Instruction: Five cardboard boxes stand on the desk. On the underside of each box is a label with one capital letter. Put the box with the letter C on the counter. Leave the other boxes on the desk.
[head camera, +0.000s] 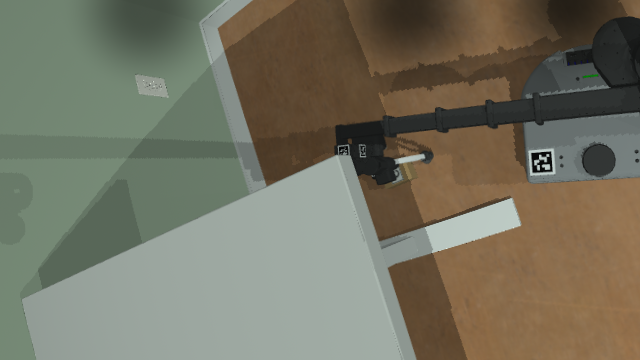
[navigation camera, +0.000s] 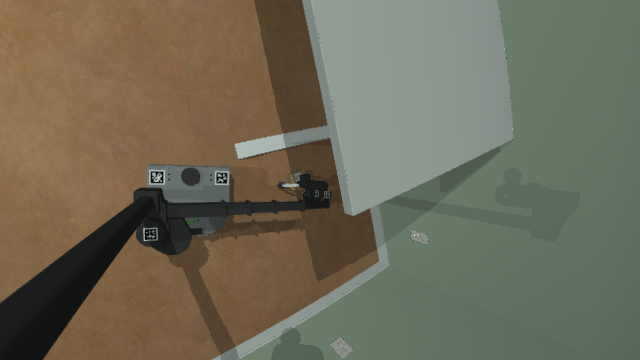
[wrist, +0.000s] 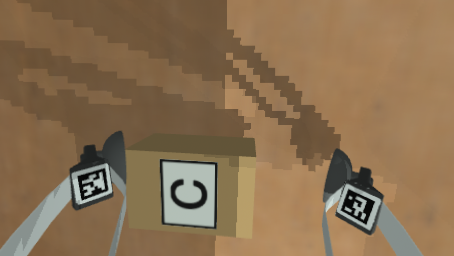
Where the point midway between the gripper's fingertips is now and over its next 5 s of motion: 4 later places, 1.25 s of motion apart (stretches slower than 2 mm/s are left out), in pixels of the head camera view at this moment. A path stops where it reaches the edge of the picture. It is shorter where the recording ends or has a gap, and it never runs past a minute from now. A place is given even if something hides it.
The gripper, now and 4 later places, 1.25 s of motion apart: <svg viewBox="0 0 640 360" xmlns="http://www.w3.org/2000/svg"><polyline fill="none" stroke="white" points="404,165 405,165 418,164 477,159 500,157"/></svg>
